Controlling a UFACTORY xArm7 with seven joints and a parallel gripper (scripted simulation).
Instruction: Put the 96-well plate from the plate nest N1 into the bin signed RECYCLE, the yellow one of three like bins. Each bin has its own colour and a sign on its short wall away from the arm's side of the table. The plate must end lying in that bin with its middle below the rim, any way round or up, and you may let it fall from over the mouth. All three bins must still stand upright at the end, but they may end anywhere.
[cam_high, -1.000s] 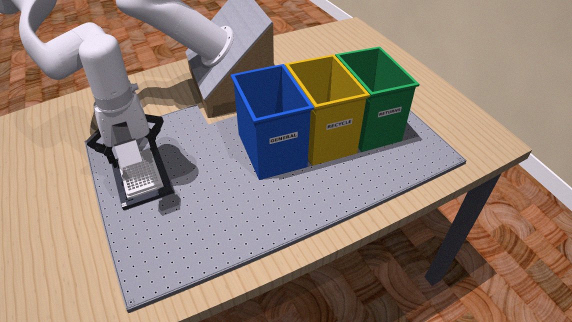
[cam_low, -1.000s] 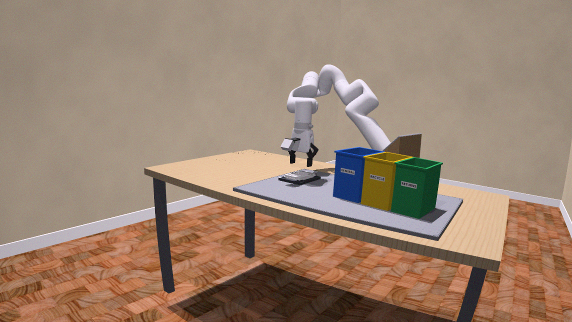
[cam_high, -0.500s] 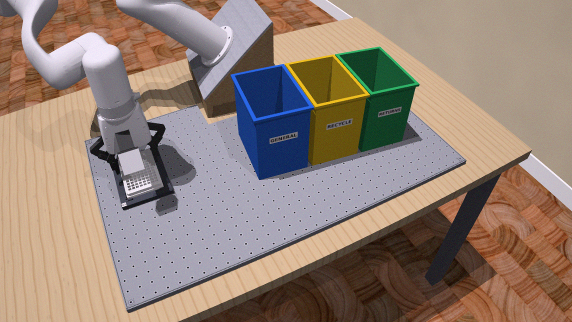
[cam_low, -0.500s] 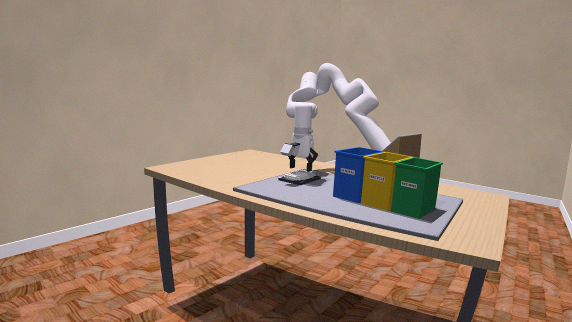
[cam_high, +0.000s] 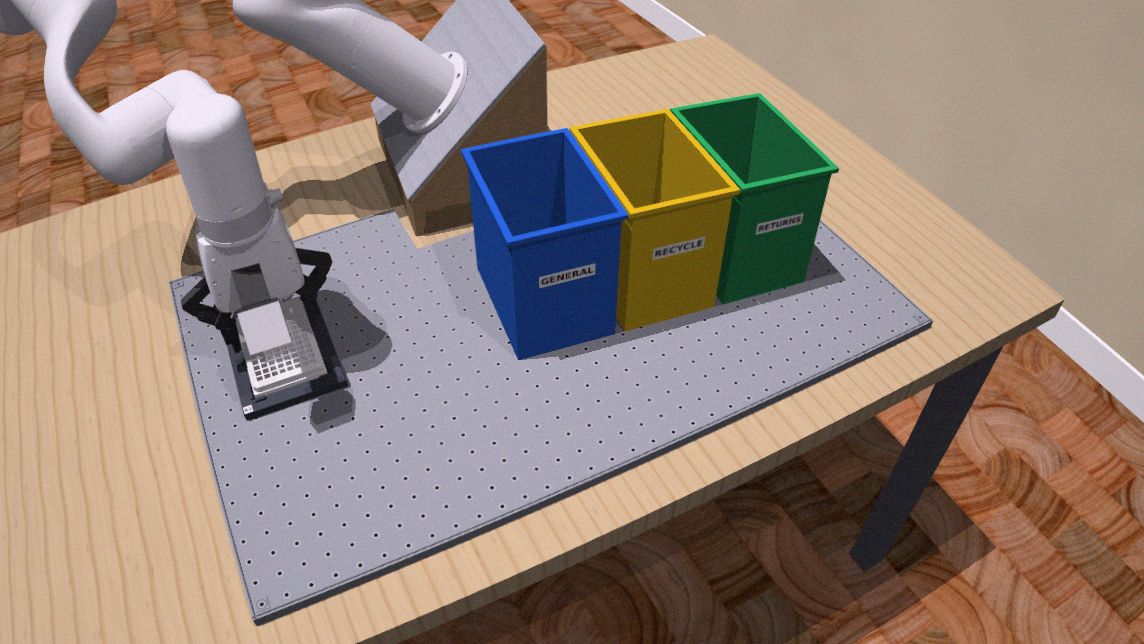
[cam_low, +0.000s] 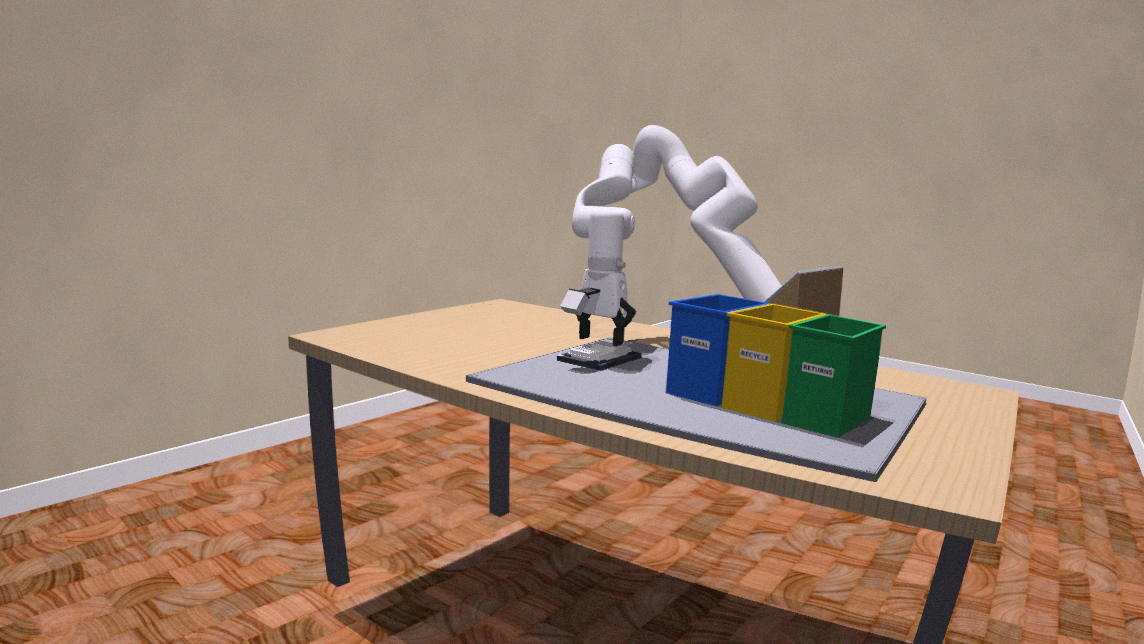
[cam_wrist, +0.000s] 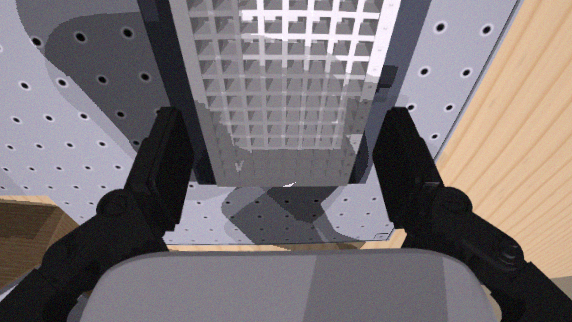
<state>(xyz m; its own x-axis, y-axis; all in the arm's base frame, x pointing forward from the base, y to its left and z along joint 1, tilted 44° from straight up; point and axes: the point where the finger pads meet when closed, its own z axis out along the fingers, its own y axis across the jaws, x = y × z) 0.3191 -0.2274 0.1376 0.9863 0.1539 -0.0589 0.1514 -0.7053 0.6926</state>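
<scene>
The white 96-well plate lies 3 cm below my hand. The rest, counted from my hand: blue general bin: 32 cm to the left, 4 cm above; then yellow recycle bin: 45 cm to the left, 4 cm above, 1 cm behind; then plate nest N1: 4 cm below.
</scene>
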